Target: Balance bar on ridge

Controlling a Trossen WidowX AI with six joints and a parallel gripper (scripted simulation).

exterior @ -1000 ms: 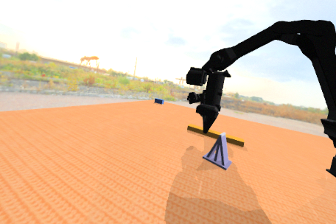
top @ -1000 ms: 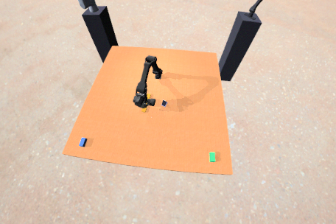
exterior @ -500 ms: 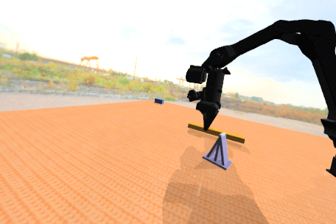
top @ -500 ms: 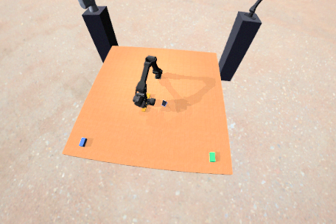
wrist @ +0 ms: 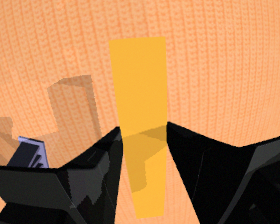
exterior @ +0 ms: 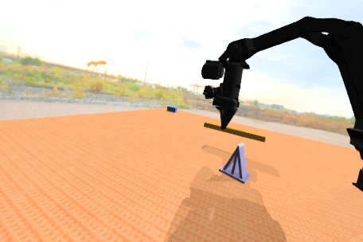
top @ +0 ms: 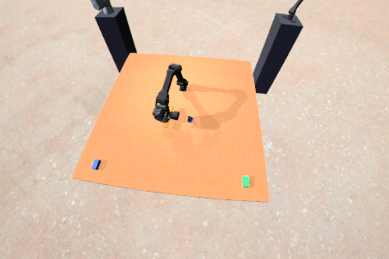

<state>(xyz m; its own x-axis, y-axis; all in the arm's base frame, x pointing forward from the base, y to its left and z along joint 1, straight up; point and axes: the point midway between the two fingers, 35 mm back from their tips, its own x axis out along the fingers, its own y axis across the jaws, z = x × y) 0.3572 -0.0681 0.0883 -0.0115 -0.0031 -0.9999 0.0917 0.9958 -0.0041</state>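
My gripper tip is now 17 cm to the right of the pale purple wedge-shaped ridge, 4 cm past it and 2 cm above it. The rest, counted from my gripper tip: green block (57 cm to the left, 38 cm ahead, 4 cm below); then blue block (43 cm to the right, 38 cm ahead, 4 cm below); then yellow bar (3 cm behind).
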